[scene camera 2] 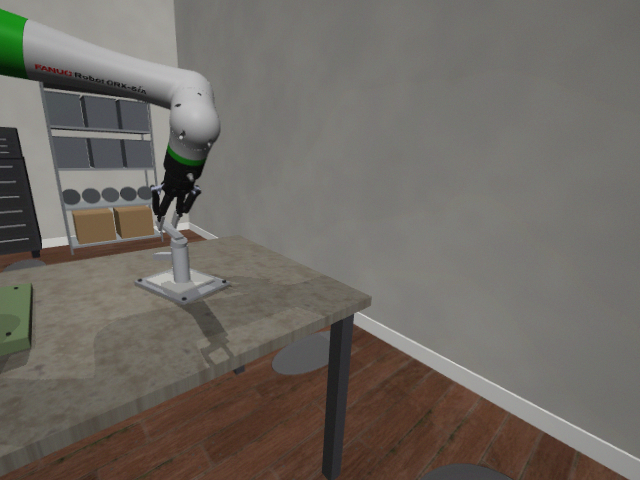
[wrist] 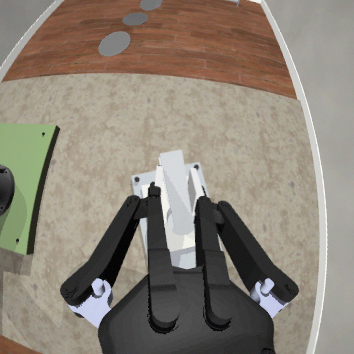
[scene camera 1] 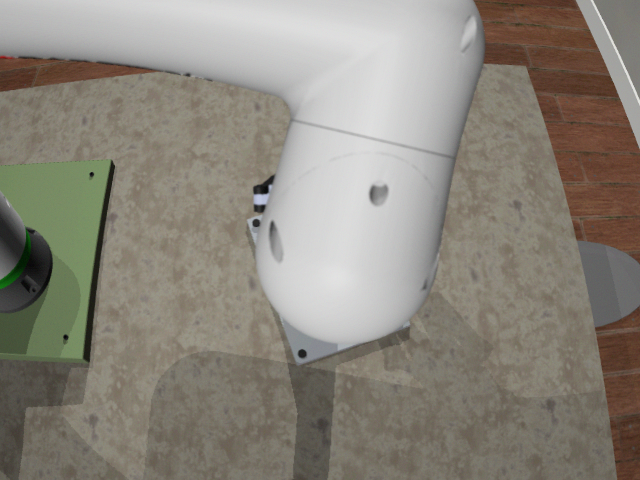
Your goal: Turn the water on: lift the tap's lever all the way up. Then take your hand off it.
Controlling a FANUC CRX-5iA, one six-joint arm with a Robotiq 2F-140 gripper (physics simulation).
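Places are measured from the arm's base along level axes (x ahead, y left, z up), in millimetres.
Where they show: gripper, fingertip midpoint: (scene camera 2: 166, 226) (wrist: 174, 175); arm's base, link origin: (scene camera 1: 12, 270).
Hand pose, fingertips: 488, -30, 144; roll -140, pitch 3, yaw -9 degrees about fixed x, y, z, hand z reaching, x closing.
Observation:
Things, the pixels of their centre, and the offset from my fingertips, as dx, dy, dz. "pt": a spot on its surface instead. Level surfaces: height alone.
- grey tap, surface spot: (scene camera 2: 180, 264) pt -5, -78, -102
- flat light-grey lever, body centre: (wrist: 176, 188) (scene camera 2: 169, 229) +1, -17, -5
- table, surface height: dz -176
The grey tap (scene camera 2: 180, 264) stands upright on its base plate (scene camera 1: 298, 347) (scene camera 2: 206, 292) (wrist: 151, 175) on the table, its short spout (scene camera 2: 162, 255) pointing left in scene camera 2. The flat light-grey lever (scene camera 2: 173, 231) (wrist: 173, 167) slopes upward from the top of the tap in scene camera 2. My gripper (scene camera 2: 168, 222) (wrist: 174, 175) is above the tap, tilted, and shut on the lever, with a fingertip on each side of it. In scene camera 1 the arm hides the tap, the lever and the fingertips.
A green plate (scene camera 1: 62, 206) (scene camera 2: 15, 320) (wrist: 30, 175) bearing the robot's base is fixed on the table (scene camera 1: 180, 258) (scene camera 2: 289, 279) (wrist: 100, 110), left of the tap. A grey wall (scene camera 2: 439, 155) rises beyond the table. A shelf rack (scene camera 2: 53, 155) and dark drawer cabinet (scene camera 2: 12, 206) stand behind.

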